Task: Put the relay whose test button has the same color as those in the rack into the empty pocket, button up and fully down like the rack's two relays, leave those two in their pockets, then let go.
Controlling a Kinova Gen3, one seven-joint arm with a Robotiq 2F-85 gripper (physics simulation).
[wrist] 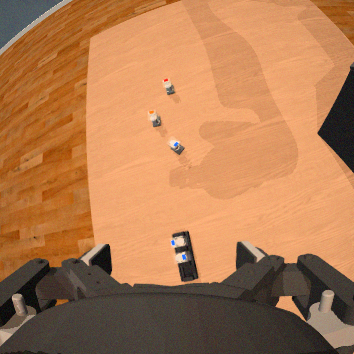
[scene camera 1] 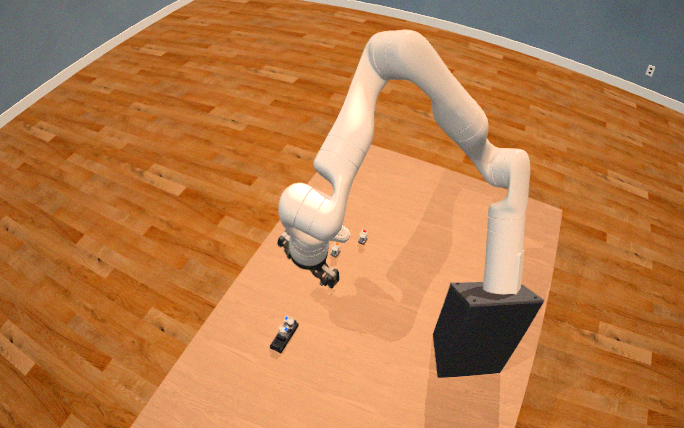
The gripper shows in the wrist view and in scene camera 1. The same spot on the gripper: (scene camera 1: 323, 281) is (wrist: 275, 304).
